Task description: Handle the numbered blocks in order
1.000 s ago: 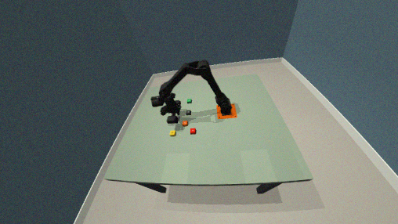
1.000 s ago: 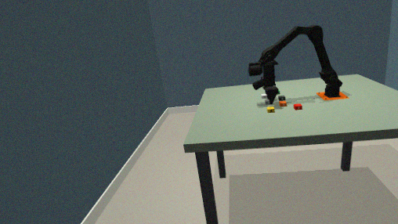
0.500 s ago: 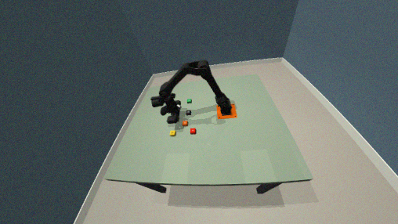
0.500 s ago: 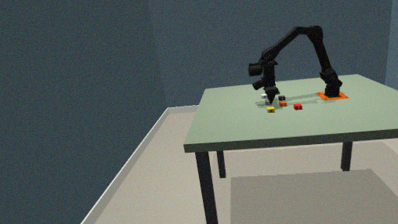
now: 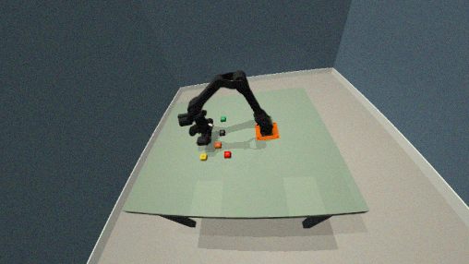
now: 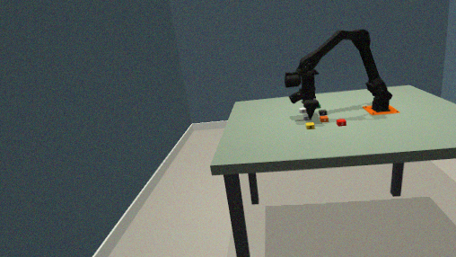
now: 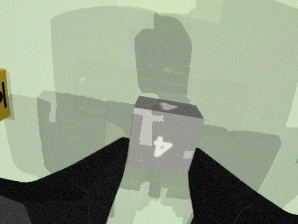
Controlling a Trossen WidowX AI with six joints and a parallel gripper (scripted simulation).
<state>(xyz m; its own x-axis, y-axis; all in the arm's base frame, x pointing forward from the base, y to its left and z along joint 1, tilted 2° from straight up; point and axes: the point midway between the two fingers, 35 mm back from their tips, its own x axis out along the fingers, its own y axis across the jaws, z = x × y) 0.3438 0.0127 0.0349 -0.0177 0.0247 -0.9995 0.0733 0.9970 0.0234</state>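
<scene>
Now: gripper tip 2 cm short of the yellow block and 12 cm to the right of it. The rest, counted from my gripper tip: black block 8 cm behind, 5 cm to the right; orange block 6 cm behind, 5 cm to the left; grey block 1 cm ahead.
</scene>
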